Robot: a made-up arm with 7 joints. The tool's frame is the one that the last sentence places. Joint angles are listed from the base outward.
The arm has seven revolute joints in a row. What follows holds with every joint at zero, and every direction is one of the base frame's. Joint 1 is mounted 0.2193 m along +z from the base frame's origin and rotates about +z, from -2.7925 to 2.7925 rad. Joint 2 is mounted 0.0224 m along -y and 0.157 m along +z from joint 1 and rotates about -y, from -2.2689 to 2.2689 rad. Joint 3 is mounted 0.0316 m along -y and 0.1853 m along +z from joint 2 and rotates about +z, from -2.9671 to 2.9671 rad. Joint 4 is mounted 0.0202 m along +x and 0.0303 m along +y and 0.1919 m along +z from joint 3 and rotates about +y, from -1.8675 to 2.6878 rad. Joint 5 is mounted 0.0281 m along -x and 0.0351 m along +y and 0.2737 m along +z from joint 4 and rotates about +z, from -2.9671 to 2.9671 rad. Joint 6 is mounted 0.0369 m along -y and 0.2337 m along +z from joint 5 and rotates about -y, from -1.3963 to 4.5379 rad. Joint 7 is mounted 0.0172 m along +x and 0.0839 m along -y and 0.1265 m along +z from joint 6 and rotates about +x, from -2.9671 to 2.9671 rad. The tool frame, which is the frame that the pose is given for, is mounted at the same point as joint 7; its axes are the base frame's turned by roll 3.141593, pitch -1.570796 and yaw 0 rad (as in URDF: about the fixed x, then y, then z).
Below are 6 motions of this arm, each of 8 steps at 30 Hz.
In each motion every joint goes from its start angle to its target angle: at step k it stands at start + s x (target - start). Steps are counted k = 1, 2, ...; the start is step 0. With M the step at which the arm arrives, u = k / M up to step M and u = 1 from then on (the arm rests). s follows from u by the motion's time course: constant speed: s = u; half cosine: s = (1 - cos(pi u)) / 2; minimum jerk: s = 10 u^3 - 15 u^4 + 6 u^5.
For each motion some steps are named. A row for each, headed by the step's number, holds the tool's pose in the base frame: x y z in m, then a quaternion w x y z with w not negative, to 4 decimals.
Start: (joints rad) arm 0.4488 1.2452 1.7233 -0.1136 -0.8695 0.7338 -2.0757
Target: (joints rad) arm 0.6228 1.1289 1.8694 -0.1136 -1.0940 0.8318 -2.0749
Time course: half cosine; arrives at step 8
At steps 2, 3, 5, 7, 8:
2: -0.6865 -0.6622 0.6914 0.4584 -0.3639 -0.0951 0.8052
3: -0.6600 -0.6803 0.7074 0.4473 -0.3526 -0.1006 0.8158
5: -0.5951 -0.7183 0.7444 0.4208 -0.3256 -0.1121 0.8392
7: -0.5474 -0.7410 0.7700 0.4022 -0.3064 -0.1192 0.8545
8: -0.5406 -0.7439 0.7735 0.3995 -0.3037 -0.1201 0.8566

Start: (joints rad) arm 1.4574 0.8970 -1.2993 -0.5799 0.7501 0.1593 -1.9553
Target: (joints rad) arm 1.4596 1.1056 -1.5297 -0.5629 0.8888 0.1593 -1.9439
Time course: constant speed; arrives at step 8
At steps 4, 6, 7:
4: -0.3054 -0.7981 0.8326 0.5512 0.1623 0.0882 0.8137
6: -0.3053 -0.8140 0.8068 0.5512 0.1814 0.0783 0.8106
7: -0.3048 -0.8219 0.7936 0.5507 0.1911 0.0734 0.8092

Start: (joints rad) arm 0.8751 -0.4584 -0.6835 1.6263 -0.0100 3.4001 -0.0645
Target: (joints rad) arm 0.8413 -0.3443 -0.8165 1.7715 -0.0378 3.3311 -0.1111
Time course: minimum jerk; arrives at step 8
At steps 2, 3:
2: 0.5302 0.0804 0.5884 0.0666 -0.0626 -0.1564 -0.9835
3: 0.5261 0.0629 0.5925 0.0465 -0.0718 -0.1566 -0.9840

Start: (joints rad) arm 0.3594 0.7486 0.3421 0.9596 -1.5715 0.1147 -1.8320
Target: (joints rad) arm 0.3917 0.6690 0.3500 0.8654 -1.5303 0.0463 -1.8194
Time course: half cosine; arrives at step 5
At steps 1, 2, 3, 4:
1: -0.3242 0.0432 1.2887 0.8125 0.4855 0.3174 0.0581
2: -0.3185 0.0361 1.2949 0.8050 0.4910 0.3259 0.0680
3: -0.3110 0.0274 1.3023 0.7954 0.4977 0.3365 0.0799
4: -0.3046 0.0205 1.3081 0.7874 0.5029 0.3451 0.0894

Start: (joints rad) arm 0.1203 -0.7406 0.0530 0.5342 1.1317 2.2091 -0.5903
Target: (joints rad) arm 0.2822 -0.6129 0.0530 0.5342 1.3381 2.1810 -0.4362
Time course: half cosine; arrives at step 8
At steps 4, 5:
4: 0.7009 0.0212 0.7672 0.2483 -0.3878 0.3545 -0.8138
5: 0.6921 0.0443 0.7790 0.2904 -0.3807 0.3642 -0.7988

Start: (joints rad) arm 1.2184 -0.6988 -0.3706 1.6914 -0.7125 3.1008 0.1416
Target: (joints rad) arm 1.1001 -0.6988 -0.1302 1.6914 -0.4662 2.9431 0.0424
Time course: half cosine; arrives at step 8
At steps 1, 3, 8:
1: 0.4028 0.4748 0.4775 0.4850 -0.1999 -0.5363 -0.6612
3: 0.3998 0.4760 0.4705 0.4788 -0.2274 -0.5105 -0.6771
8: 0.3917 0.4790 0.4555 0.4623 -0.3037 -0.4455 -0.7040

